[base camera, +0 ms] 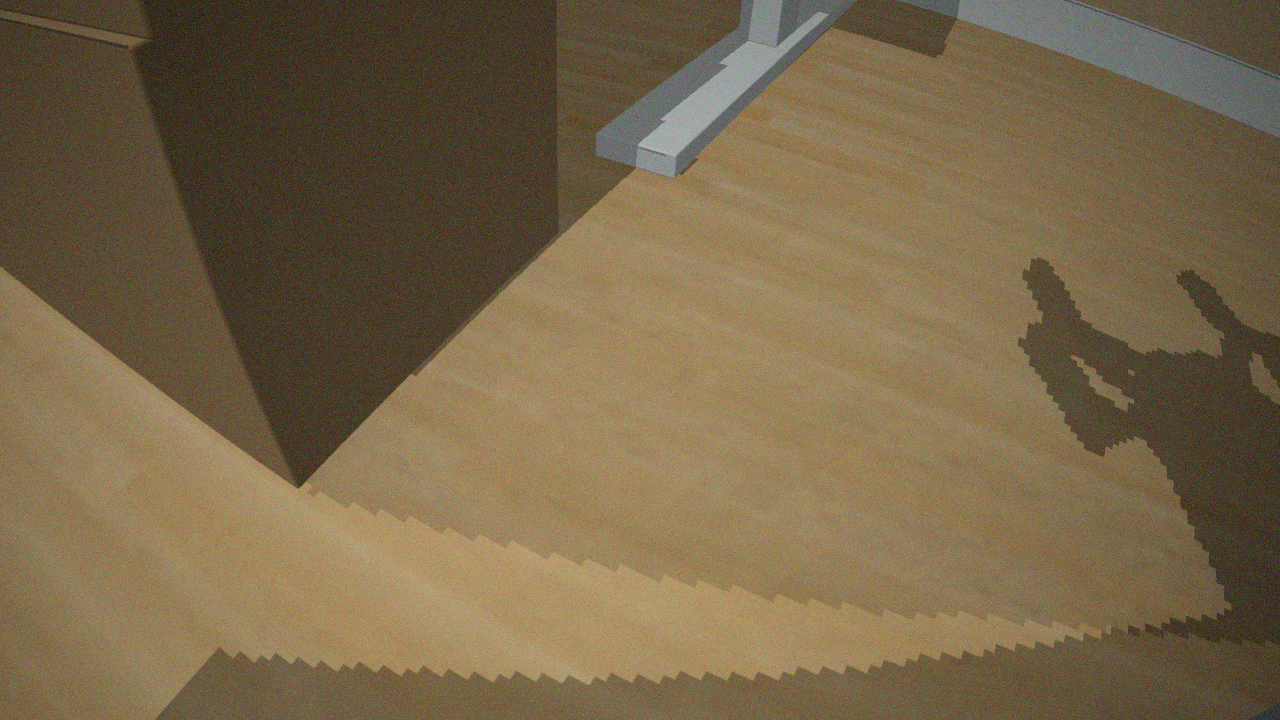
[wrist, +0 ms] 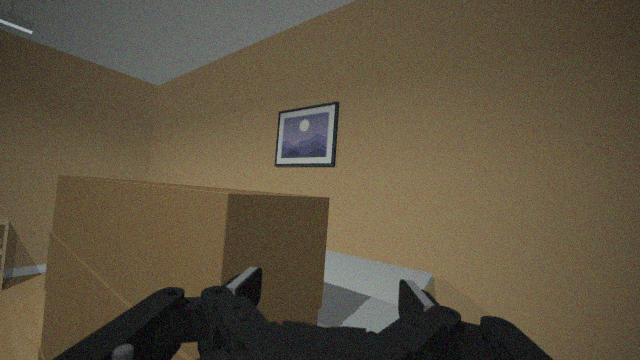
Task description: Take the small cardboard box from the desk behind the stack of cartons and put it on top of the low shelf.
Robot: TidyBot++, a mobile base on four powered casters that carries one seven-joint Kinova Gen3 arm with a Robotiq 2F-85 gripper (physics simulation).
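Places are measured from the arm's base along level axes (x ahead, y right, z down), in metres.
Pixels of known places: gripper, between the fingertips: (wrist: 328, 289).
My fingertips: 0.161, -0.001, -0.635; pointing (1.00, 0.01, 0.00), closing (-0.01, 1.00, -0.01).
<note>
Behind a point stands the place of what it marks, as x, y, z.
The stack of cartons (base camera: 358, 179) {0.441, -0.118, 0.243} (wrist: 140, 235) {0.508, -0.422, -0.570} stands at the left in the base camera view and left of centre in the wrist view, tall and brown. The desk shows as a white top (wrist: 375, 270) {1.245, 0.224, -0.324} behind and to the right of the cartons in the wrist view, and as a pale leg with a foot (base camera: 716, 98) at the top of the base camera view. My gripper (wrist: 328, 289) {0.161, -0.001, -0.635} is open and empty, in front of the cartons' right edge and the desk. The small cardboard box does not show in either view. The low shelf cannot be made out with certainty.
A wooden furniture edge (wrist: 4, 255) {1.889, -2.902, 0.080} shows at the far left of the wrist view, by the wall. A framed picture (wrist: 306, 135) {1.736, -0.245, -1.101} hangs on the wall behind the desk. The arm's shadow (base camera: 1181, 429) {0.396, 0.439, 0.396} falls on the wooden floor at the right.
</note>
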